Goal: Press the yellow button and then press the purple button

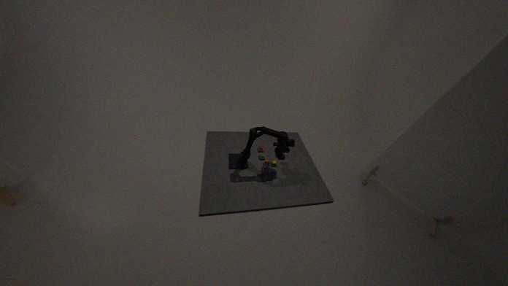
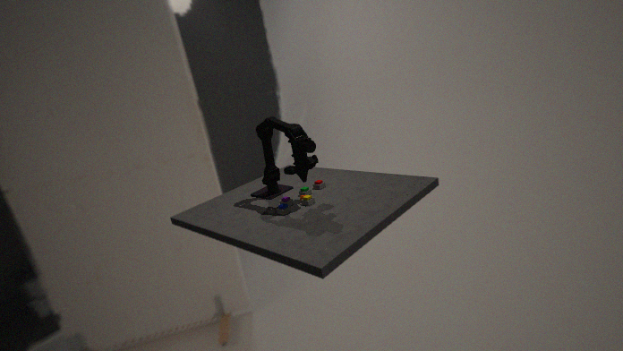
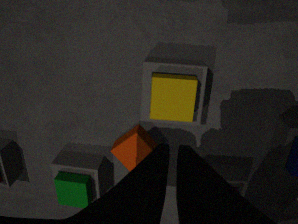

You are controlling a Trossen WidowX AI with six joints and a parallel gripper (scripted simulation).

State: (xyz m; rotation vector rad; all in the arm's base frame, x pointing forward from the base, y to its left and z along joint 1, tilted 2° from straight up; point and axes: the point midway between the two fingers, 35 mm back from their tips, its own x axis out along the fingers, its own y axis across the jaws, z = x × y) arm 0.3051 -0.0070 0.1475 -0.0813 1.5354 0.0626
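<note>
Now: gripper tip 100 mm past the purple button, 80 mm above it and 60 mm to the left of it. Also, from my gripper tip: yellow button (80 mm below); then green button (110 mm behind, 80 mm to the left, 80 mm below); then orange block (100 mm below, 70 mm behind, 20 mm to the left).
</note>
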